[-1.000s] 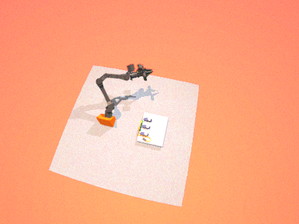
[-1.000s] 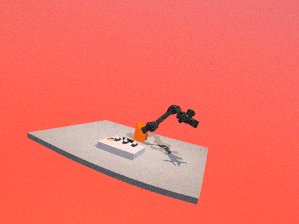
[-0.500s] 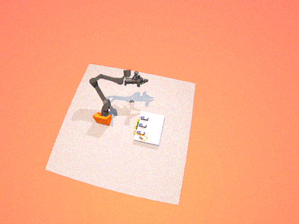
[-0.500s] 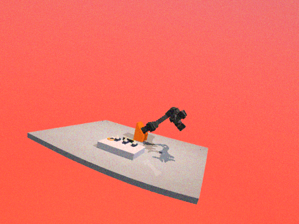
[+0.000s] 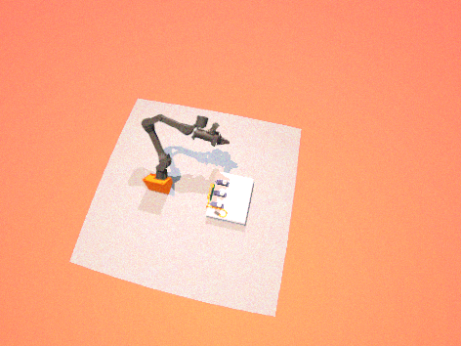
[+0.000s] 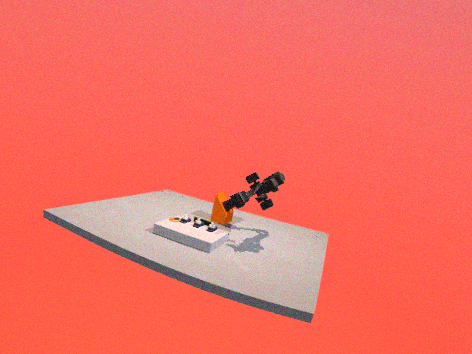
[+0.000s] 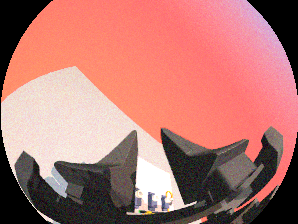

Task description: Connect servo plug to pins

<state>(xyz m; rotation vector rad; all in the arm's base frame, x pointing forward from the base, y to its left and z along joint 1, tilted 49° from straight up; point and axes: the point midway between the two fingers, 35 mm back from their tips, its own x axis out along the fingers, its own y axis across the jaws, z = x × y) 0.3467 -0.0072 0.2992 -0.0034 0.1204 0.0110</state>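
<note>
Right now my gripper tip is 240 mm to the left of the dark servo, 220 mm above it and 20 mm past it.
</note>
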